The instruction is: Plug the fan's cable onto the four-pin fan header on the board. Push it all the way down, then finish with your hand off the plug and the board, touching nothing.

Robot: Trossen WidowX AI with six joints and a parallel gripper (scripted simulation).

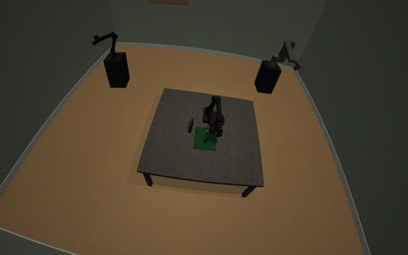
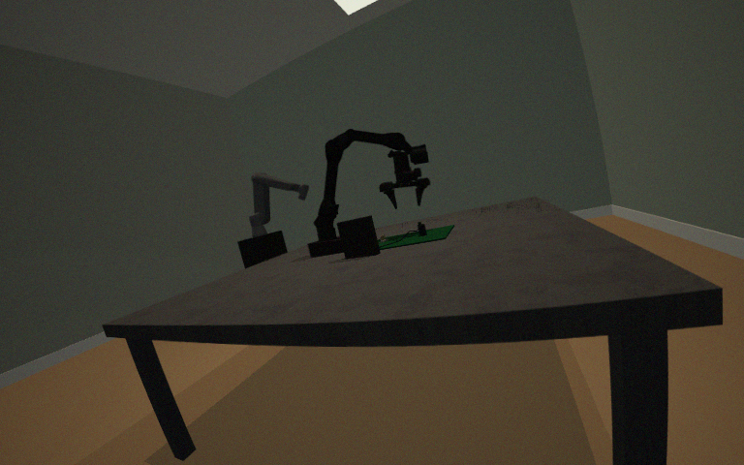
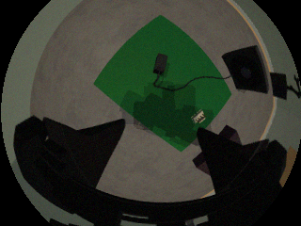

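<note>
Now: the dark plug 5 cm ahead of my gripper tip, 8 cm to the right of it and 8 cm below it. The rest, counted from my gripper tip: green board 1 cm behind, 7 cm to the right, 12 cm below; then black fan 13 cm behind, 23 cm to the right, 5 cm below.
</note>
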